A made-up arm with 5 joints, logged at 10 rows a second.
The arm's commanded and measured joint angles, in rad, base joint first. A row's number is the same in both.
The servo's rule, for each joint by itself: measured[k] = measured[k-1] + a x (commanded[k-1-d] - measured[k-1]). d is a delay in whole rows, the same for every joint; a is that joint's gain. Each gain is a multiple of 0.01, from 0.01 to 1. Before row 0 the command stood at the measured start. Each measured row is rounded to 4 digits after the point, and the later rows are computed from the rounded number. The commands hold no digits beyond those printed.
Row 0, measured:
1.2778 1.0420 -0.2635 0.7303 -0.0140
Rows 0 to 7, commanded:
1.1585 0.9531 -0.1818 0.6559 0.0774
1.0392 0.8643 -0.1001 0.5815 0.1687
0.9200 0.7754 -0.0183 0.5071 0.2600
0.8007 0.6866 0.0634 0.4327 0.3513
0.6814 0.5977 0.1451 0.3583 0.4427
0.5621 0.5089 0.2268 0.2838 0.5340
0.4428 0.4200 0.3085 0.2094 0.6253
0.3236 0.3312 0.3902 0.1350 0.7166
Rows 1 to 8, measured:
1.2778 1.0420 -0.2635 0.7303 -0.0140
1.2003 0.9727 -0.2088 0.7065 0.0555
1.0956 0.8881 -0.1360 0.6665 0.1415
0.9815 0.8002 -0.0571 0.6155 0.2316
0.8640 0.7116 0.0236 0.5570 0.3226
0.7453 0.6228 0.1050 0.4934 0.4139
0.6262 0.5340 0.1866 0.4263 0.5052
0.5070 0.4451 0.2683 0.3569 0.5965
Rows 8 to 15, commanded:
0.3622 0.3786 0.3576 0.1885 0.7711
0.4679 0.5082 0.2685 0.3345 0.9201
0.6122 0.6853 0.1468 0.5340 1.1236
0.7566 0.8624 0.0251 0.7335 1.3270
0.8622 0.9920 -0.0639 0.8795 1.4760
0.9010 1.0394 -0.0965 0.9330 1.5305
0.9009 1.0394 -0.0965 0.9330 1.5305
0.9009 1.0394 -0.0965 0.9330 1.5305
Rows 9 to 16, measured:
0.3878 0.3563 0.3500 0.2859 0.6878
0.3712 0.3737 0.3551 0.2547 0.7511
0.4341 0.4786 0.2971 0.2802 0.8795
0.5499 0.6398 0.1964 0.3614 1.0650
0.6843 0.8134 0.0816 0.4805 1.2641
0.7999 0.9527 -0.0159 0.6082 1.4251
0.8656 1.0203 -0.0699 0.7121 1.5052
0.8885 1.0352 -0.0877 0.7828 1.5244

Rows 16 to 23, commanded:
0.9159 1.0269 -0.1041 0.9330 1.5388
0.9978 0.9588 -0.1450 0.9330 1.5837
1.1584 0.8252 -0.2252 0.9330 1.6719
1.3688 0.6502 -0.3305 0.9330 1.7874
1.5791 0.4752 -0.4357 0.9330 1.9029
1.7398 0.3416 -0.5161 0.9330 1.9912
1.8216 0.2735 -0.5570 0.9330 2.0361
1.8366 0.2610 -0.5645 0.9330 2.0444
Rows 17 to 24, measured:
0.8966 1.0385 -0.0936 0.8309 1.5290
0.9091 1.0295 -0.1006 0.8636 1.5364
0.9668 0.9744 -0.1303 0.8858 1.5723
1.0913 0.8580 -0.1939 0.9009 1.6480
1.2717 0.6959 -0.2854 0.9112 1.7539
1.4715 0.5238 -0.3861 0.9182 1.8671
1.6459 0.3817 -0.4732 0.9229 1.9614
1.7601 0.2973 -0.5293 0.9261 2.0182

